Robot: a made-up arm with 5 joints.
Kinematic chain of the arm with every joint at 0, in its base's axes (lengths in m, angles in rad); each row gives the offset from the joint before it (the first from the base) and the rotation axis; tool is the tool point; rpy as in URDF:
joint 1: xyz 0 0 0.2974 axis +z
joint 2: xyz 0 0 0 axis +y
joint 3: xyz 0.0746 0 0.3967 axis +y
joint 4: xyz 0.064 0 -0.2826 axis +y
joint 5: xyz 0.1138 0 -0.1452 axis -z
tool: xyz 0 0 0 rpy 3.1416 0 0
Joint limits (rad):
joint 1: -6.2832..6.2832
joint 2: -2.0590..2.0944
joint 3: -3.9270..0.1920
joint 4: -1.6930..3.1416
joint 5: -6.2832..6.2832
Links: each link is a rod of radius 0.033 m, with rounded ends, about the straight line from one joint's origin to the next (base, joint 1, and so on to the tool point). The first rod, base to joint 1, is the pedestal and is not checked.
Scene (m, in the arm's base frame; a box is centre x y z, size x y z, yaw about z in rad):
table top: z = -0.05
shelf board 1: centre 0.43 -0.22 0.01 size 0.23 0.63 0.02 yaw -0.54
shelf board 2: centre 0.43 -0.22 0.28 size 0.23 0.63 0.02 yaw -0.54
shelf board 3: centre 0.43 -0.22 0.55 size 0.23 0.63 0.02 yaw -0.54
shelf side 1: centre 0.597 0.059 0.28 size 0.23 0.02 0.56 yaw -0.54
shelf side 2: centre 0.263 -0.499 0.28 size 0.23 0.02 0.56 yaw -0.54
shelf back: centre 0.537 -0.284 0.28 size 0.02 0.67 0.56 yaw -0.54
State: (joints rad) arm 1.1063 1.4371 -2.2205 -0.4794 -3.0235
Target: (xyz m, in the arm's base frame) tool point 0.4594 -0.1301 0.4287
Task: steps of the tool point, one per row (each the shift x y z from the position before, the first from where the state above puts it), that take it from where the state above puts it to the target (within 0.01 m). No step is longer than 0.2 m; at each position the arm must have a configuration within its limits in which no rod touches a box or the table.
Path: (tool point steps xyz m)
1: 0.0090 -0.0223 0.0886
2: -0.0020 -0.0406 0.0853
3: -0.0137 -0.0572 0.0773
4: -0.0253 -0.0710 0.0655
5: 0.0870 -0.1603 -0.0005
6: 0.0168 -0.1680 -0.0123
7: -0.0479 -0.1462 -0.0244
8: -0.0951 -0.1006 -0.0365
9: 0.0857 -0.0421 0.0071
10: 0.0772 -0.0556 -0.0071

